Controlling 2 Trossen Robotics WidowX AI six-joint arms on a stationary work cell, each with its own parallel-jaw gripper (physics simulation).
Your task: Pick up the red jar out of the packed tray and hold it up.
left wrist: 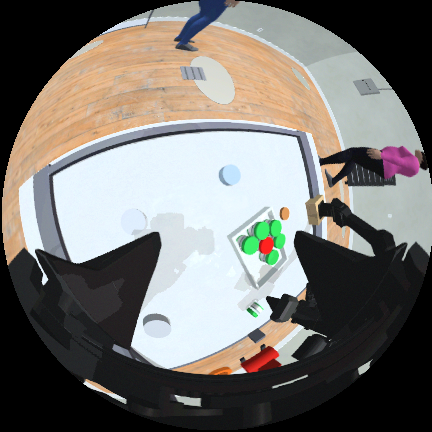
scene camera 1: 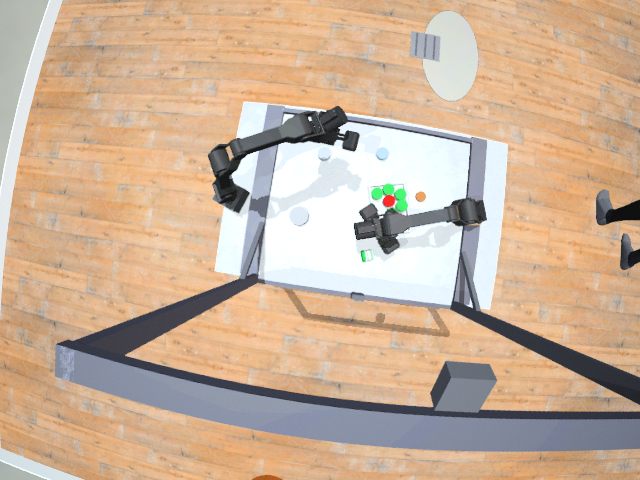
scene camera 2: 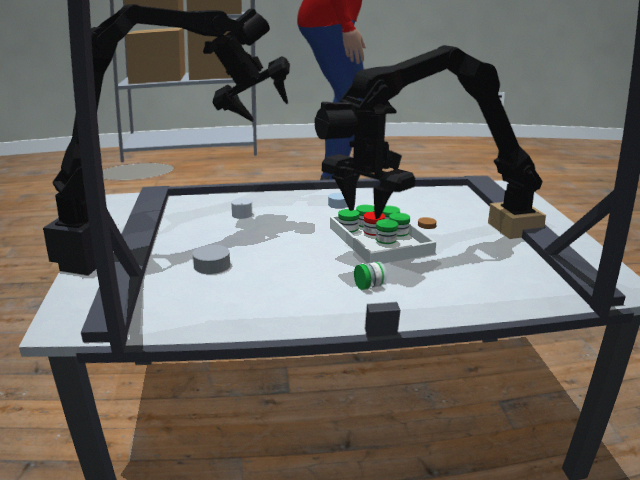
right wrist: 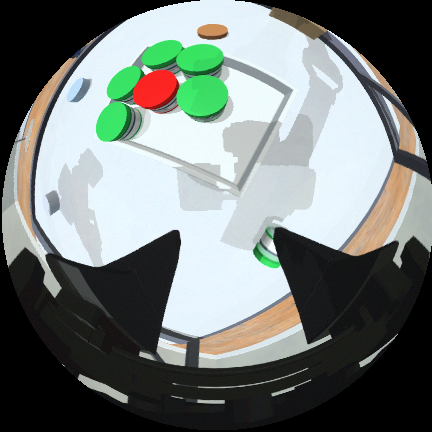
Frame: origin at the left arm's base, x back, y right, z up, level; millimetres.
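Seen in the pictures: left gripper, fingertip midpoint: (left wrist: 229, 238) (scene camera 1: 343, 141) (scene camera 2: 269, 111); right gripper, fingertip midpoint: (left wrist: 272, 298) (scene camera 2: 364, 214) (right wrist: 227, 235); left arm's base, link origin: (scene camera 1: 228, 194) (scene camera 2: 75, 220); right arm's base, link origin: (left wrist: 320, 209) (scene camera 2: 518, 209).
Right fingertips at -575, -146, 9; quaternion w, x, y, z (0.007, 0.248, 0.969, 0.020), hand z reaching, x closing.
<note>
Pixels of each thing's middle, then the offset from my right fingertips to it, as dx, dy, dz.
- red jar, body centre: (right wrist: 159, 92) (scene camera 2: 373, 225) (left wrist: 261, 243) (scene camera 1: 388, 201) -2, -141, -79
- pale tray, body centre: (right wrist: 188, 102) (scene camera 2: 380, 240) (left wrist: 259, 248) (scene camera 1: 388, 209) -22, -119, -106
- green-lidded jar, body centre: (right wrist: 274, 244) (scene camera 2: 370, 275) (left wrist: 255, 308) (scene camera 1: 367, 255) -29, +96, -82
- orange disc, body centre: (right wrist: 211, 30) (scene camera 2: 427, 223) (left wrist: 284, 213) (scene camera 1: 420, 196) -118, -233, -99
- light blue disc, body centre: (right wrist: 77, 89) (left wrist: 229, 174) (scene camera 2: 338, 200) (scene camera 1: 382, 153) +112, -313, -93
- small dark block, body centre: (scene camera 2: 382, 319) (scene camera 1: 357, 296) (left wrist: 256, 335) -73, +261, -74
The red jar (scene camera 1: 388, 200) (scene camera 2: 369, 221) (left wrist: 266, 245) (right wrist: 156, 91) stands upright among several green-lidded jars in the pale tray (scene camera 2: 398, 252) (right wrist: 257, 100). One front end of the tray holds no jars. Another green-lidded jar (scene camera 1: 366, 255) (scene camera 2: 369, 275) (left wrist: 255, 308) (right wrist: 267, 249) lies on its side on the table outside the tray. My right gripper (scene camera 2: 365, 213) (right wrist: 227, 235) is open and empty, raised above the table near the tray; in scene camera 1 its arm hides the tray's lower part. My left gripper (scene camera 2: 269, 111) (left wrist: 229, 238) is open and empty, high over the table's back left.
An orange disc (scene camera 1: 420, 196) (scene camera 2: 427, 222) lies right of the tray. A light blue disc (scene camera 1: 382, 153) (left wrist: 230, 175) and two grey cylinders (scene camera 2: 241, 209) (scene camera 2: 211, 259) stand on the table. A dark frame surrounds the table, with a small dark block (scene camera 2: 382, 318) at the front edge.
</note>
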